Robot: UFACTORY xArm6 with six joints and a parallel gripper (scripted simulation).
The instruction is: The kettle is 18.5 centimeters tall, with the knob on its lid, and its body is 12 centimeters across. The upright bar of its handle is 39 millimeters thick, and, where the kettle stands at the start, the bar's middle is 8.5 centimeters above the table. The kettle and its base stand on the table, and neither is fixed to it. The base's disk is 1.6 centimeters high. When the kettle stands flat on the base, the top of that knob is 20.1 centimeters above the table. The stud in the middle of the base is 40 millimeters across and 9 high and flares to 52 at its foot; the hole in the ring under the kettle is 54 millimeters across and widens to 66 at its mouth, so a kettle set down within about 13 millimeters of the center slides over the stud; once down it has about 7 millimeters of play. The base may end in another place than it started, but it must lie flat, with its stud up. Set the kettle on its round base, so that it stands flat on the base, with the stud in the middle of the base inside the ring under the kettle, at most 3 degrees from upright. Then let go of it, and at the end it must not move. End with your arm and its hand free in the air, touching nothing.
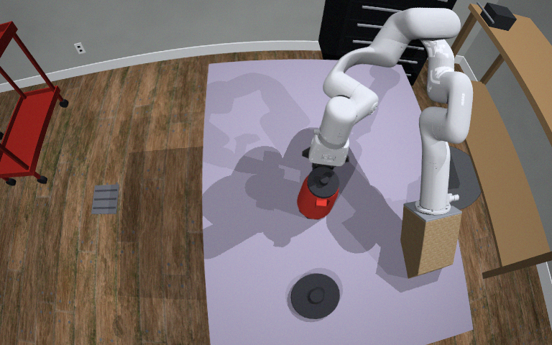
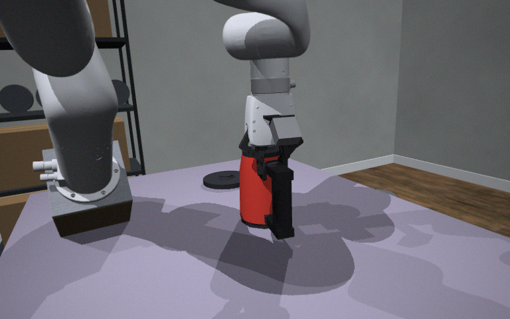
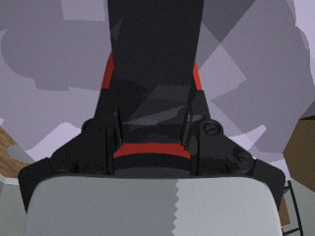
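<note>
Right now my hand is 50 mm above the red kettle, 30 mm to the right of it and 10 mm short of it. From my hand the other things lie so: round dark base 380 mm to the left, 130 mm below, 40 mm ahead.
</note>
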